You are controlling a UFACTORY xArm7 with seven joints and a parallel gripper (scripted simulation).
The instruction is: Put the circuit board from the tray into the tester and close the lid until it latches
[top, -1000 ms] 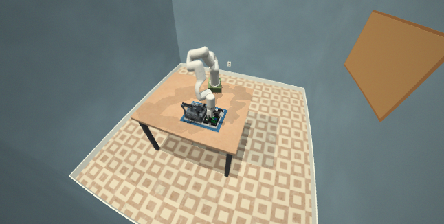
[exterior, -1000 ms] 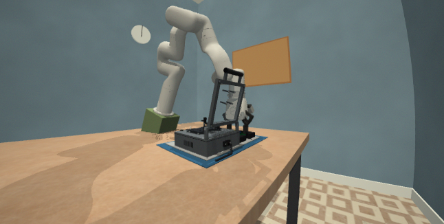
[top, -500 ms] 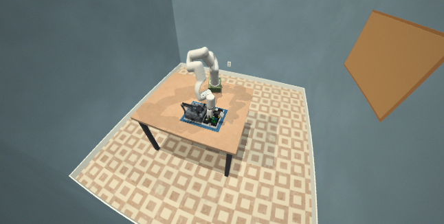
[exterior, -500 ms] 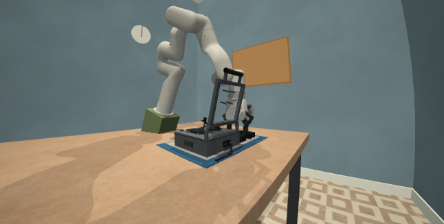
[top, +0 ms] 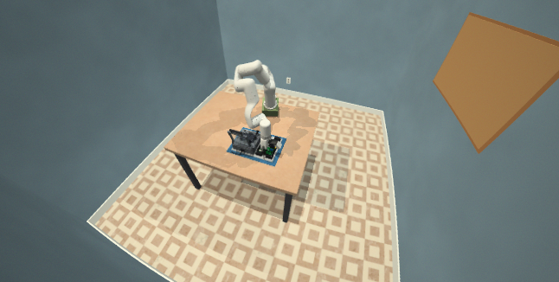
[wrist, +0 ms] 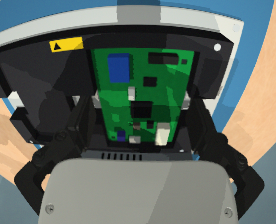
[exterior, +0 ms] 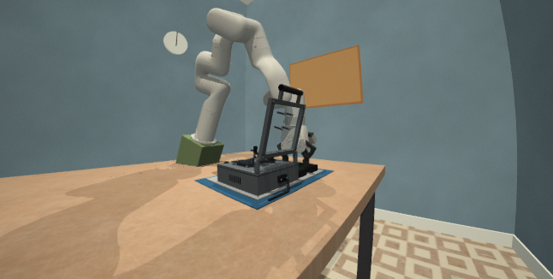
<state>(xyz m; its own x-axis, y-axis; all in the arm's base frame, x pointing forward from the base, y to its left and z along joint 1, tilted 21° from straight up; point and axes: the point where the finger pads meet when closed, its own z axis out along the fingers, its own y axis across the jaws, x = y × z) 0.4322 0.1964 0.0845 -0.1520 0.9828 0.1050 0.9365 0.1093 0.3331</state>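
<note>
My hand is 1 cm above the green circuit board. Also, from my hand: clear lid: 16 cm above, 15 cm to the right, 11 cm ahead; grey tester: 13 cm to the right, 9 cm above, 1 cm ahead.
</note>
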